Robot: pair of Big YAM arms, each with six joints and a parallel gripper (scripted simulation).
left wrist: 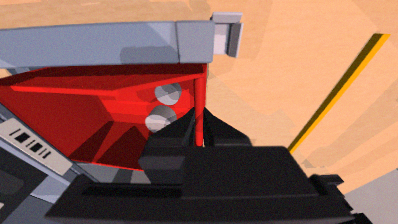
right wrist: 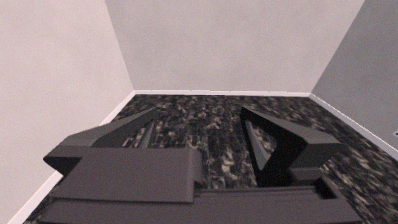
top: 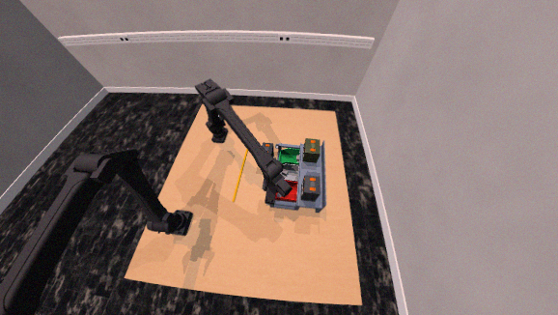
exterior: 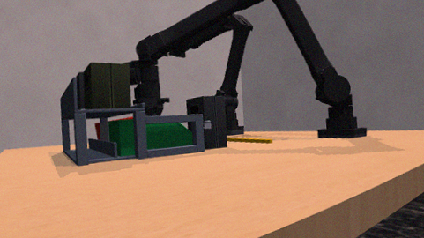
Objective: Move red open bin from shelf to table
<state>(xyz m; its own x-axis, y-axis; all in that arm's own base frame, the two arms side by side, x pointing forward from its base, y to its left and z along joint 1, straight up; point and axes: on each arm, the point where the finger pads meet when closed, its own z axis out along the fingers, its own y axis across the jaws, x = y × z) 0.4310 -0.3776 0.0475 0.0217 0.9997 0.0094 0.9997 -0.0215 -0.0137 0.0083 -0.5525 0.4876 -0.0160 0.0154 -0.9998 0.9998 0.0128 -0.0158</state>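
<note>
My left gripper is now 8 cm short of the grey bin, 11 cm to the right of it and 1 cm above it. Also, from my left hand: black box 8 cm behind, 21 cm to the left, 1 cm above; then grey shelf 11 cm ahead, 11 cm to the left, 1 cm above; then green bin 8 cm ahead, 22 cm to the left, 1 cm below.
</note>
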